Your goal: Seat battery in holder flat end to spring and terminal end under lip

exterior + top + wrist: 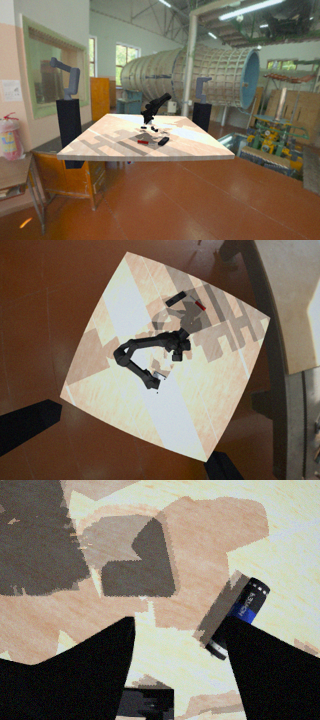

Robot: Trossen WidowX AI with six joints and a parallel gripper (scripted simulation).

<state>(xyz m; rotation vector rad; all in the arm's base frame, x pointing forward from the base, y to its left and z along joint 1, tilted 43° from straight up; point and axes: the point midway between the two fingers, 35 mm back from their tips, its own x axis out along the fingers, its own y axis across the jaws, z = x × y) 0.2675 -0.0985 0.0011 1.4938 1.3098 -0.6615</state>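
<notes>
Right now my gripper tip is 60 mm above the battery, 50 mm past it and 10 mm to the left of it. The rest, counted from my gripper tip: red-handled screwdriver (360 mm ahead, 60 mm below, 30 mm to the right).
</notes>
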